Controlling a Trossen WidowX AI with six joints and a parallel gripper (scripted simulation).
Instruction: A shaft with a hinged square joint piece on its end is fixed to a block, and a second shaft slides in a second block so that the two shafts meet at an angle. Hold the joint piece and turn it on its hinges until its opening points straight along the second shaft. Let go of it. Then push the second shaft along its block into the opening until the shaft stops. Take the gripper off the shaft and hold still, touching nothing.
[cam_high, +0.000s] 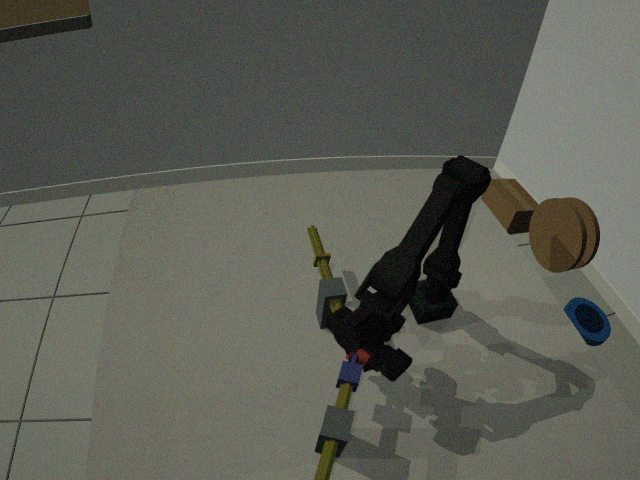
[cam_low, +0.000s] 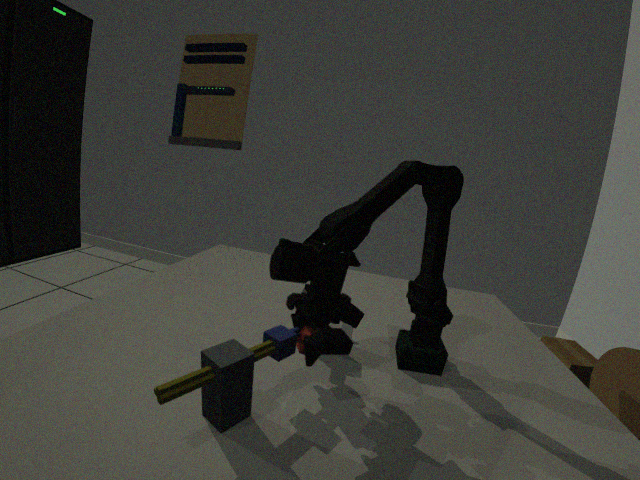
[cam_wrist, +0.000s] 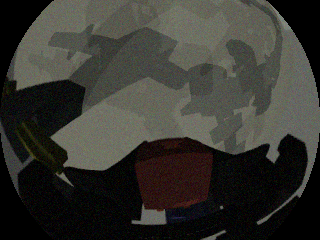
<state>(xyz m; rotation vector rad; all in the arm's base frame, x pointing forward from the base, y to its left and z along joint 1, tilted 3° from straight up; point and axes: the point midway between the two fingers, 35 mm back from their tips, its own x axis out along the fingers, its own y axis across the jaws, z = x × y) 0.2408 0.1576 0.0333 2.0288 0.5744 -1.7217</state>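
The red joint piece is 40 mm above my gripper tip.
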